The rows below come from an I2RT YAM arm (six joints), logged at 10 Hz.
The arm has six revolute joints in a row. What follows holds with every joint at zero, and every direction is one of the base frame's.
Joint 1 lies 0.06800 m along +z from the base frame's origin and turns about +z.
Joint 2 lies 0.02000 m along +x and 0.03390 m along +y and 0.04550 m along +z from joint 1 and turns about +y.
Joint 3 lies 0.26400 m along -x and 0.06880 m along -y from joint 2 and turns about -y.
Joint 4 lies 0.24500 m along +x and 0.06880 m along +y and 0.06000 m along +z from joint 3 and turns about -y.
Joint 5 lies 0.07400 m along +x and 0.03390 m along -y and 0.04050 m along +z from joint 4 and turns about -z.
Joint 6 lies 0.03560 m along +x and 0.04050 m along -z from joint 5 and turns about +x.
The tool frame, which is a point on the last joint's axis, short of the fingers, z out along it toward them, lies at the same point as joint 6; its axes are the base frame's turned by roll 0.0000, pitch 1.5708 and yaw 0.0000 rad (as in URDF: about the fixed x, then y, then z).
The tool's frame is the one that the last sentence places.
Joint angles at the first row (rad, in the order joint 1, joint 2, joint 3, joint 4, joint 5, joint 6):
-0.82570 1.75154 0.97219 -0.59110 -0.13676 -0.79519
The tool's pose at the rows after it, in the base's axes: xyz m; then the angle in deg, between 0 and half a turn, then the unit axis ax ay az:
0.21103 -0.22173 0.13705 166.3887 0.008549 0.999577 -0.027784
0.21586 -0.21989 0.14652 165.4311 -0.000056 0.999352 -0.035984
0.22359 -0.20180 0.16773 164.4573 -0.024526 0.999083 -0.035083
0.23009 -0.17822 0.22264 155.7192 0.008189 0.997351 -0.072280
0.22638 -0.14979 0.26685 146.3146 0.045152 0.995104 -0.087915
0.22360 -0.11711 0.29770 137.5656 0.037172 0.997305 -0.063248
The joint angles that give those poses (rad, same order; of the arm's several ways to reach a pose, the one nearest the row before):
-0.82571 1.75077 0.97294 -0.58881 -0.13447 -0.79481
-0.81005 1.73095 0.98974 -0.60100 -0.13370 -0.79479
-0.75056 1.66303 1.00382 -0.66737 -0.13867 -0.78260
-0.67692 1.49406 1.03591 -0.68837 -0.14667 -0.62885
-0.60519 1.33498 1.04351 -0.68453 -0.15811 -0.46595
-0.51213 1.21672 1.04774 -0.67580 -0.21191 -0.35687

